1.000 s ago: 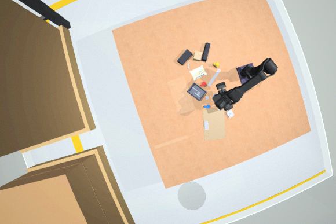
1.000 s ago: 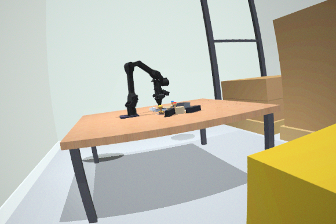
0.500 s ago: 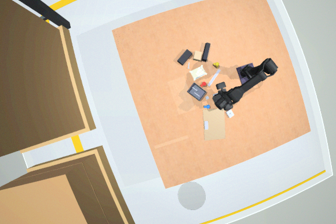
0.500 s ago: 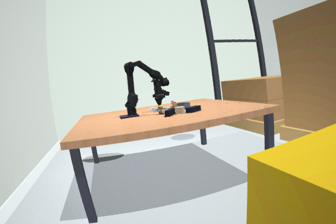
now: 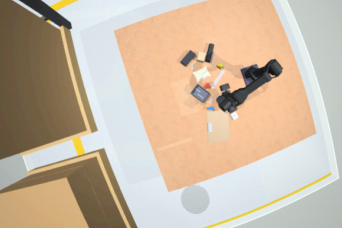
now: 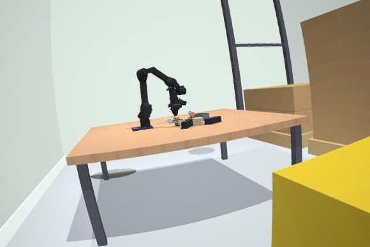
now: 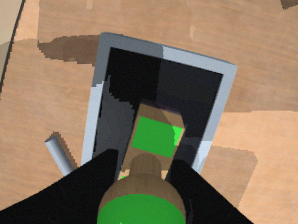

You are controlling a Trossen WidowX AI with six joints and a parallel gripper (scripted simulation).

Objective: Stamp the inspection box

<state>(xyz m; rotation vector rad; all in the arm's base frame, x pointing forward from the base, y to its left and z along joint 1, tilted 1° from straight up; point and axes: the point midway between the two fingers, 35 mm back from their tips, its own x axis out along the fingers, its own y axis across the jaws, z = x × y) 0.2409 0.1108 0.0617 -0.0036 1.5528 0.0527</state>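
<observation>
My gripper tip is now 30 mm above the dark ink pad. Round my gripper tip: red-topped stamp (120 mm to the right, 90 mm ahead, 20 mm below); grey bar (150 mm to the right, 30 mm below); white card (210 mm to the right, 100 mm ahead, 40 mm below).
</observation>
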